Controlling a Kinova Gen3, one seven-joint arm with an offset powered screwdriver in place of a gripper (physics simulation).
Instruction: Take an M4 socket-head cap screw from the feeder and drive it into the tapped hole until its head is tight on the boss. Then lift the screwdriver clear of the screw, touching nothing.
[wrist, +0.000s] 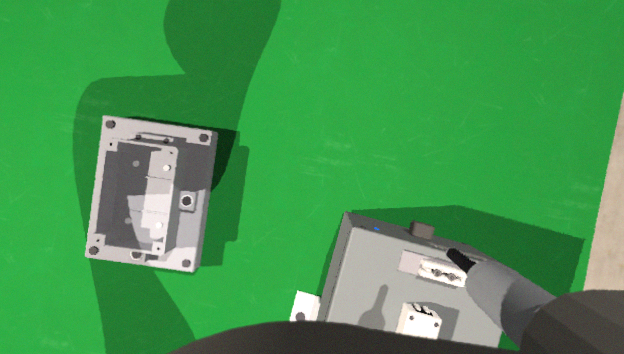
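The screwdriver, my gripper (454, 254), reaches in from the lower right. Its grey nose ends in a black tip, which overlaps the upper right part of the feeder in the view. Whether a screw sits on the tip is too unclear to tell. The feeder (350, 280) is a grey box at the lower right. A white pick-up block (442, 273) with two dark round spots lies just left of and below the tip. The light grey housing (98, 187) lies at the left, well apart from the screwdriver. A square boss (186, 208) on its right side has a dark round hole.
A second white block (419, 322) stands on the feeder's top. A white tab (306, 305) sits at the feeder's left side, and a brown knob (422, 229) at its back edge. A dark rounded part of the arm (310, 337) covers the bottom edge. Green mat (400, 100) lies around both.
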